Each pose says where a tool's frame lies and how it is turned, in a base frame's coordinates. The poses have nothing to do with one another.
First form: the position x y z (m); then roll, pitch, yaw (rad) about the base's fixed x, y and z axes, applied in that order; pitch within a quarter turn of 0, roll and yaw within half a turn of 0.
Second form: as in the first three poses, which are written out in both.
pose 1, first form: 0.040 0.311 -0.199 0.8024 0.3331 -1.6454
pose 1, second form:
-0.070 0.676 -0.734
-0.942 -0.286 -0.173
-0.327 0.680 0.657
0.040 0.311 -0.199

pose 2, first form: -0.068 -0.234 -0.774 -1.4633 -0.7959 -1.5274
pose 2, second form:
0.030 0.138 0.990
-0.699 -0.705 0.120
0.714 -0.696 0.075
-0.068 -0.234 -0.774

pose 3, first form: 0.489 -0.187 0.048 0.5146 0.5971 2.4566
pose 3, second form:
-0.640 -0.765 -0.068
0.523 -0.499 0.691
-0.562 0.407 0.720
0.489 -0.187 0.048

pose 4, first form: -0.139 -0.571 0.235 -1.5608 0.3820 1.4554
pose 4, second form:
0.107 -0.053 -0.993
0.922 -0.369 0.119
-0.373 -0.928 0.009
-0.139 -0.571 0.235

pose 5, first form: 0.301 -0.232 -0.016 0.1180 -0.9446 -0.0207
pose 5, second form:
0.586 -0.075 -0.807
-0.012 0.995 -0.101
0.810 0.069 0.582
0.301 -0.232 -0.016

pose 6, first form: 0.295 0.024 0.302 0.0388 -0.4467 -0.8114
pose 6, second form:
0.621 0.713 -0.325
-0.654 0.700 0.286
0.432 0.035 0.901
0.295 0.024 0.302

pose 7, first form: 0.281 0.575 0.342 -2.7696 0.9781 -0.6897
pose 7, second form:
0.431 -0.825 -0.365
-0.355 -0.527 0.772
-0.829 -0.203 -0.520
0.281 0.575 0.342

